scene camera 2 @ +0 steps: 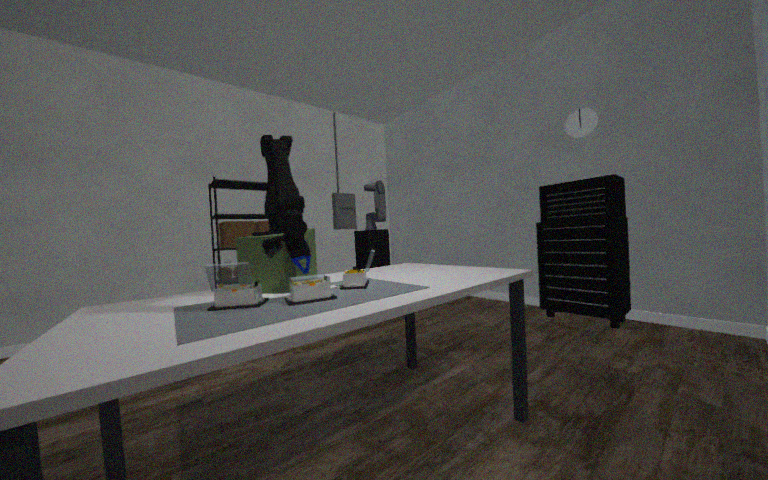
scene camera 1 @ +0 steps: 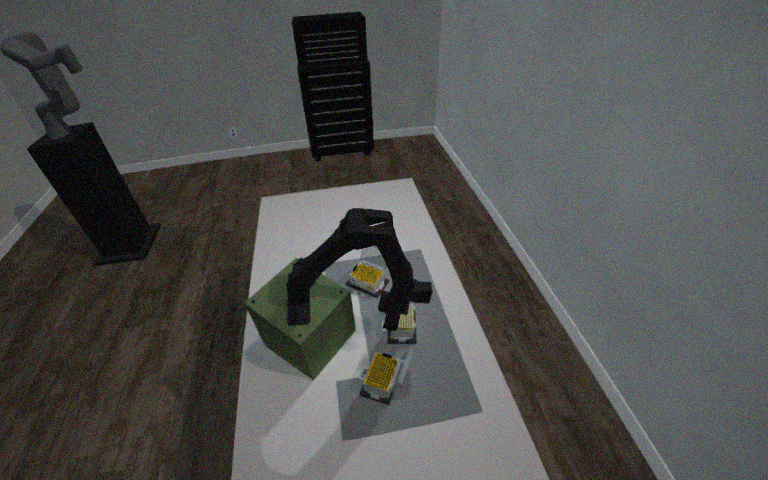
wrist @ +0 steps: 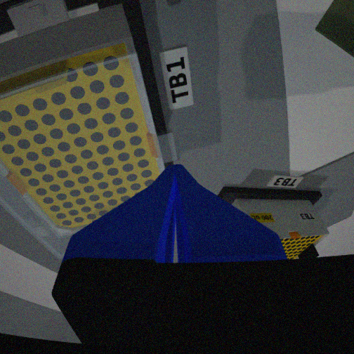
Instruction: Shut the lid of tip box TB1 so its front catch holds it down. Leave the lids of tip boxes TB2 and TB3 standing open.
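Frame: origin at the arm's base, x ahead, y left, z up, level; metres.
Seen in the pictures: gripper, between the fingertips: (scene camera 2: 306,273); arm's base, origin of its link: (scene camera 2: 277,233) (scene camera 1: 299,298).
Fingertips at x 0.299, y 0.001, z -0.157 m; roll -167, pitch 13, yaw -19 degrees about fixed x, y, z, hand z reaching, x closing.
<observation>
Offsets run from my fingertips to a thing's top centre. "pt": to the spot under its first point. Level surfaces: height alone.
Tip box TB1 @(dz -0.007, dx +0.034, dy -0.006 m) (scene camera 1: 402,332) (scene camera 2: 309,290) (wrist: 75,135) is the middle box. Its clear lid @(pt dz -0.007, dx +0.062, dy -0.014 m) (scene camera 2: 309,277) lies low over the yellow rack; whether the front catch holds it cannot be told. Tip box TB2 @(dz -0.019, dx -0.076, dy -0.202 m) (scene camera 1: 380,376) (scene camera 2: 236,296) has its clear lid (scene camera 2: 228,273) standing open. Tip box TB3 @(dz -0.019, dx -0.062, dy +0.224 m) (scene camera 1: 367,277) (scene camera 2: 354,278) (wrist: 282,215) has its lid @(pt dz +0.027, dx +0.038, dy +0.253 m) (scene camera 2: 370,259) standing open. My gripper (scene camera 2: 305,272) (wrist: 175,175) is shut and empty, its blue tips pointing down near the edge of TB1's lid. The gripper covers part of TB1 in the wrist view; contact cannot be told.
The boxes stand on a grey mat @(dz -0.085 m) (scene camera 1: 430,390) (scene camera 2: 198,328) on the white table @(dz -0.088 m) (scene camera 1: 300,226) (scene camera 2: 73,356). The arm's green base block (scene camera 1: 305,333) (scene camera 2: 254,271) stands beside the mat. A black cabinet (scene camera 1: 334,84) (scene camera 2: 583,249) stands on the floor away from the table.
</observation>
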